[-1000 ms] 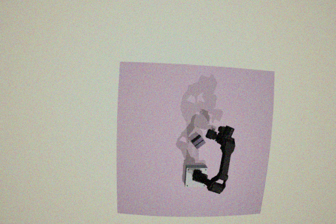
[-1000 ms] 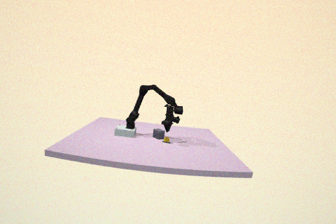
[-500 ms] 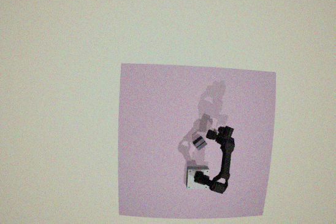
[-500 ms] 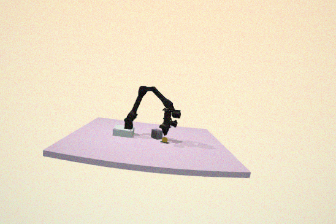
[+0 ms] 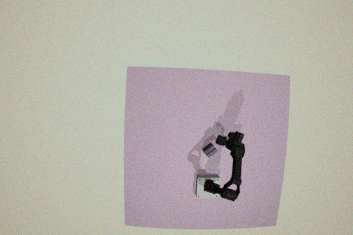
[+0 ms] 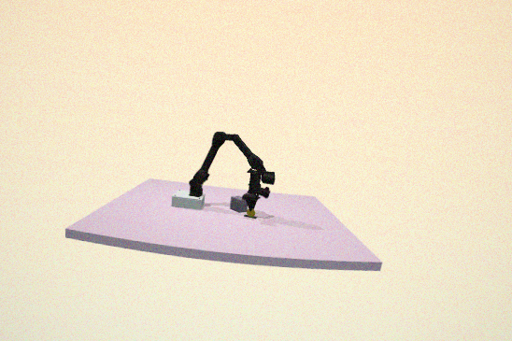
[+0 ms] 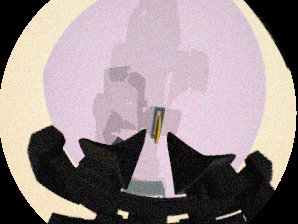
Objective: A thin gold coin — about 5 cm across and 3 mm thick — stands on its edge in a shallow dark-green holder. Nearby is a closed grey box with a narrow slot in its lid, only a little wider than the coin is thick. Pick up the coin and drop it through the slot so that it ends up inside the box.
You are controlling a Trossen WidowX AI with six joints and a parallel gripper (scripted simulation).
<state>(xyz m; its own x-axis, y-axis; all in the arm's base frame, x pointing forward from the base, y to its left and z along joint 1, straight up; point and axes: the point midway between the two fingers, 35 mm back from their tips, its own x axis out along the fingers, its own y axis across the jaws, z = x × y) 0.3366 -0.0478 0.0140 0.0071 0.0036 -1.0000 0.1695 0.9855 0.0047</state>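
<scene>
My gripper tip is 10 mm above the gold coin.
</scene>
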